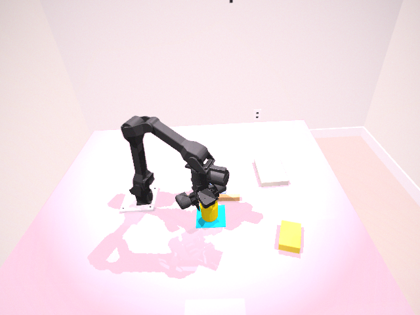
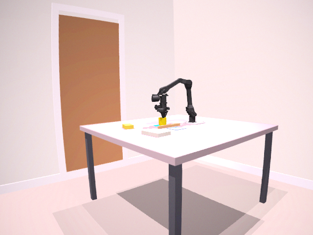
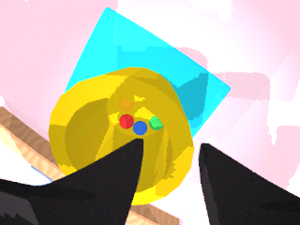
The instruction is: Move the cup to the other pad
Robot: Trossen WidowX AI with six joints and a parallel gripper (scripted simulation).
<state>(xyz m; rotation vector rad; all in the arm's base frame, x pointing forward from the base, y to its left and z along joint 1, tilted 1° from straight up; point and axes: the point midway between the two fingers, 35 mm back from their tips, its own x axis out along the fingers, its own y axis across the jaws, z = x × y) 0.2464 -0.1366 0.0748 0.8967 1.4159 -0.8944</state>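
The yellow cup is 20 mm below my gripper tip, 20 mm ahead of it and 10 mm to the left of it. Also, from my gripper tip: blue outlined square: 200 mm to the left, 70 mm below, 60 mm ahead; cyan pad: 70 mm below, 30 mm ahead, 10 mm to the left; thin wooden strip: 100 mm to the left, 60 mm below, 40 mm ahead.
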